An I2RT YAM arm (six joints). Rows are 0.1 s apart.
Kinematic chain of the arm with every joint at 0, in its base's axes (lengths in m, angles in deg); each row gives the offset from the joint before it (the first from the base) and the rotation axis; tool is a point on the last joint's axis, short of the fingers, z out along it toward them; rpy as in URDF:
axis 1: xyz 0 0 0.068 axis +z
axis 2: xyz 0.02 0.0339 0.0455 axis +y
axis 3: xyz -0.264 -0.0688 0 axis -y
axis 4: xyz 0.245 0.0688 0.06 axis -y
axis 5: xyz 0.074 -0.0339 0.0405 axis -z
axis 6: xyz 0.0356 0 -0.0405 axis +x
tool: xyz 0 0 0 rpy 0 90 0
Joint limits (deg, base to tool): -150..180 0..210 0..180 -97..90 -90..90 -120..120
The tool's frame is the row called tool.
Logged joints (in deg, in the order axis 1, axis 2, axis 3, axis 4, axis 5, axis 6), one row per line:
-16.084 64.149 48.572 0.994 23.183 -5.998
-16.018 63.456 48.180 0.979 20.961 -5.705
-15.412 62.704 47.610 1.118 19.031 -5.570
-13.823 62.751 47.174 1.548 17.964 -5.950
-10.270 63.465 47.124 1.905 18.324 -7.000
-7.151 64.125 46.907 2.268 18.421 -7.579
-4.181 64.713 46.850 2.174 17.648 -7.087
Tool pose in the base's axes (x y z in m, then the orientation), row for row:
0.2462 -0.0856 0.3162 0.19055 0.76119 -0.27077 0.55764
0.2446 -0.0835 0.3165 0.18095 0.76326 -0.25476 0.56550
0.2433 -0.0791 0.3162 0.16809 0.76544 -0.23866 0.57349
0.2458 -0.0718 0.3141 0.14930 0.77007 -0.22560 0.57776
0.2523 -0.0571 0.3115 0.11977 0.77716 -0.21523 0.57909
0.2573 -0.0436 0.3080 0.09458 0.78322 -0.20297 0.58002
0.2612 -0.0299 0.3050 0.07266 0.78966 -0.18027 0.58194
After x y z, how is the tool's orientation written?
As a quaternion, x y z w.
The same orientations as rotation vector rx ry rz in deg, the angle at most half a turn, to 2 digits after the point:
25.76 102.90 -36.60
24.38 102.84 -34.33
22.57 102.79 -32.05
20.01 103.23 -30.24
16.05 104.12 -28.84
12.67 104.89 -27.18
9.72 105.67 -24.12

